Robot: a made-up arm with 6 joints. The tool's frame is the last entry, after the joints. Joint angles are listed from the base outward. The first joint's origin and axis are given. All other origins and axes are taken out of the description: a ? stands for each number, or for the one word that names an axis. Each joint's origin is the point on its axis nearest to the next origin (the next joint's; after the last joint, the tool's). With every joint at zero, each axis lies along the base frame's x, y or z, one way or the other. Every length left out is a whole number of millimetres.
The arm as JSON. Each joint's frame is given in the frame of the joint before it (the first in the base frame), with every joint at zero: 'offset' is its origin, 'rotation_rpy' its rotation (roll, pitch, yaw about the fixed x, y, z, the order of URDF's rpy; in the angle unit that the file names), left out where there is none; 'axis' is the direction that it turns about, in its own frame. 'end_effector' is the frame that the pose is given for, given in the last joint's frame.
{
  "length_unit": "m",
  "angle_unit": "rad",
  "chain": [
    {
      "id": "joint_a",
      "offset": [
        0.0,
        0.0,
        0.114
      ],
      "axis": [
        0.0,
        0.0,
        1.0
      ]
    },
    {
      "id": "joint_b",
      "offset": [
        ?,
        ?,
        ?
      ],
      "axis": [
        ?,
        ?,
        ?
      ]
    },
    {
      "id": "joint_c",
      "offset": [
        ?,
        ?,
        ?
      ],
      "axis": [
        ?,
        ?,
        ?
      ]
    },
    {
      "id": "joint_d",
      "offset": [
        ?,
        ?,
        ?
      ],
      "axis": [
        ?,
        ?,
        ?
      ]
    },
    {
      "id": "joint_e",
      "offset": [
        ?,
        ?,
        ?
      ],
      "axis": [
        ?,
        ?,
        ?
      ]
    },
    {
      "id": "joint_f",
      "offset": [
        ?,
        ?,
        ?
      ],
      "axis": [
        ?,
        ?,
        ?
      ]
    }
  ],
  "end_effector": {
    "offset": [
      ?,
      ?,
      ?
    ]
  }
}
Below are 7 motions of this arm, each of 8 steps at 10 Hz.
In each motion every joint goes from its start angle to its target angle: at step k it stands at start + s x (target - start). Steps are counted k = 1, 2, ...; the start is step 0. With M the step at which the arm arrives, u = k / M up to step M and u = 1 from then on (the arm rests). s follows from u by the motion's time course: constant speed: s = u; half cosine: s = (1 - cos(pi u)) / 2; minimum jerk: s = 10 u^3 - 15 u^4 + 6 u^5.
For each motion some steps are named. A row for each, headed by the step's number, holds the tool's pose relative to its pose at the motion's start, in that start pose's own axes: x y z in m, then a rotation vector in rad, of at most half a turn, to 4 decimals.
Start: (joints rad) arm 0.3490 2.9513 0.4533 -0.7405 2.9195 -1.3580
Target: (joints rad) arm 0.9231 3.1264 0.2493 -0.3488 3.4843 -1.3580
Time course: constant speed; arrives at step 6
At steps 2, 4, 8:
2: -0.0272 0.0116 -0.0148 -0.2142 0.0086 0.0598
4: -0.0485 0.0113 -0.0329 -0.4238 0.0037 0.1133
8: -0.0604 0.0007 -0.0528 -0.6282 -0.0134 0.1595

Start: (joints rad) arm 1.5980 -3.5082 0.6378 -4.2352 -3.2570 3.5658
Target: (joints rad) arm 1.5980 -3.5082 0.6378 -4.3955 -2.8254 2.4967
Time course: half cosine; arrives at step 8
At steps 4, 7, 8:
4: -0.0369 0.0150 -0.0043 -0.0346 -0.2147 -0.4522
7: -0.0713 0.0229 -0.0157 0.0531 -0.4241 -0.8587
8: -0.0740 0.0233 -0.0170 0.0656 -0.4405 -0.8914

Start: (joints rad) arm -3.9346 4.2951 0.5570 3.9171 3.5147 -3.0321
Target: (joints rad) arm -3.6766 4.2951 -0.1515 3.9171 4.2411 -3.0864
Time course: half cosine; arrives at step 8
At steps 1, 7, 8:
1: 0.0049 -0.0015 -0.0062 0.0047 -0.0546 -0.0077
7: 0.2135 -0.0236 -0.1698 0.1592 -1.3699 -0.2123
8: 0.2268 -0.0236 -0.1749 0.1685 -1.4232 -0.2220

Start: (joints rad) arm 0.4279 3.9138 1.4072 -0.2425 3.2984 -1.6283
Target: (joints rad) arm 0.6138 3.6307 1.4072 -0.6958 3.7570 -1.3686
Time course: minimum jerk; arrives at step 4
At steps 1, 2, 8:
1: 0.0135 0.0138 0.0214 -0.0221 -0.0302 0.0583
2: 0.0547 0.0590 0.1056 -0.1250 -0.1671 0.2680
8: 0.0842 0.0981 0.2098 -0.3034 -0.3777 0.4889

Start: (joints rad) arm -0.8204 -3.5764 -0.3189 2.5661 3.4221 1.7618
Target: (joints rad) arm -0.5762 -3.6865 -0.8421 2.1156 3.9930 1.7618
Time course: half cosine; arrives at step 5
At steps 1, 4, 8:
1: 0.0089 0.0119 -0.0121 0.1114 -0.0230 0.0629
4: 0.1070 0.1797 -0.1169 1.0361 -0.1664 0.5933
8: 0.1198 0.2092 -0.1253 1.1403 -0.1787 0.6572

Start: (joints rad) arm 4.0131 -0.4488 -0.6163 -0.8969 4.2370 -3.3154
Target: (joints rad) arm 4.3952 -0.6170 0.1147 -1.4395 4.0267 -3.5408
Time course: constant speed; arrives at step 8
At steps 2, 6, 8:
2: 0.0076 0.0030 -0.0736 0.0573 -0.0837 0.0450
6: 0.0675 0.0191 -0.1943 0.0902 -0.2111 0.1746
8: 0.1147 0.0319 -0.2360 0.0626 -0.2535 0.2484

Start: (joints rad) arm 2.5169 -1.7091 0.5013 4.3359 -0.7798 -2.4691
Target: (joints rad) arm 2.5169 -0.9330 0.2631 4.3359 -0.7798 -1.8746
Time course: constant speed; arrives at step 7
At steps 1, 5, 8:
1: -0.0578 -0.0892 0.0490 0.0569 -0.0120 0.1352
5: -0.2316 -0.5095 0.1675 0.2747 -0.1089 0.6728
8: -0.2776 -0.7435 0.1755 0.3762 -0.1875 0.9377

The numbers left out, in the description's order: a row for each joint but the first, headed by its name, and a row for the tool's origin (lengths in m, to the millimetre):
joint_b: xyz 0.0 0.024 0.0, axis 0.0 1.0 0.0
joint_c: xyz 0.0 0.0 0.69, axis 0.0 1.0 0.0
joint_d: xyz 0.0 0.0 0.452, axis 0.0 0.0 1.0
joint_e: xyz 0.0 0.0 0.0, axis 0.0 1.0 0.0
joint_f: xyz 0.0 0.0 0.186, axis 0.0 0.0 1.0
tool: xyz 0.0 0.0 0.0

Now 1 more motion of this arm.
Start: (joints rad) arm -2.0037 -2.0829 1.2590 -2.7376 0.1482 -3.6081
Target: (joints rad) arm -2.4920 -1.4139 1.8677 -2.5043 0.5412 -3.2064
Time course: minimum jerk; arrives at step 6
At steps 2, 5, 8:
2: 0.1970 0.1111 0.0372 -0.0365 0.1902 0.0443
5: 0.8383 0.2373 -0.1673 0.1561 0.7904 -0.0651
8: 0.8599 0.2313 -0.1847 0.1752 0.8106 -0.0810

